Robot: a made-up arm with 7 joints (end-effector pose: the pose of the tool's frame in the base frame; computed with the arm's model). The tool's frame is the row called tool. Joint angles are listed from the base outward.
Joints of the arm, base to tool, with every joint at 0 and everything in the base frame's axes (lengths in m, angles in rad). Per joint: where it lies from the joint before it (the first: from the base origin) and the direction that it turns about. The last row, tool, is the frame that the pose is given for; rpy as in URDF.
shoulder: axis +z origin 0 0 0.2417
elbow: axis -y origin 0 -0.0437 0.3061
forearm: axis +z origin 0 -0.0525 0.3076
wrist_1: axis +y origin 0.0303 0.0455 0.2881
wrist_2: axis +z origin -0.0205 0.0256 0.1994
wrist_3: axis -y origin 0 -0.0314 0.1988
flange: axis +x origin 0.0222 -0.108 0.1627
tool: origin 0 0 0 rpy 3.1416 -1.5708 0
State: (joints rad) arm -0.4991 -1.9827 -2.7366 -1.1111 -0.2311 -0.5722 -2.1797
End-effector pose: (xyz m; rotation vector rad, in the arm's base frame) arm 0.6527 -0.1857 -0.1199 -0.5971 1.0417 -2.2050
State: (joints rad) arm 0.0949 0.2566 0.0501 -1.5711 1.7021 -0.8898 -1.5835
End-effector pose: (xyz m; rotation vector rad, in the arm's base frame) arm -0.6327 0.0496 1.1022 -0.7777 1.2546 0.4383
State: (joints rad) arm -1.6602 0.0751 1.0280 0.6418 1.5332 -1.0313 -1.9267
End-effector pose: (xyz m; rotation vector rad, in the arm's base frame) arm 0.3666 0.0096 1.4390 -0.6727 -2.6157 -0.9387
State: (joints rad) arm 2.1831 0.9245 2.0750 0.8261 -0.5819 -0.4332 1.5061
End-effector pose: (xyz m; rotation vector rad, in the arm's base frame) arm 0.2364 -0.8714 1.0437 -0.4292 -1.7767 -0.3875
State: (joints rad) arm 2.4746 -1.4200 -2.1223 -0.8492 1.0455 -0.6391 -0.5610
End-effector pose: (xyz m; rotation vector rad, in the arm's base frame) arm -0.8859 0.6133 0.4907 -0.3872 1.8569 0.8955
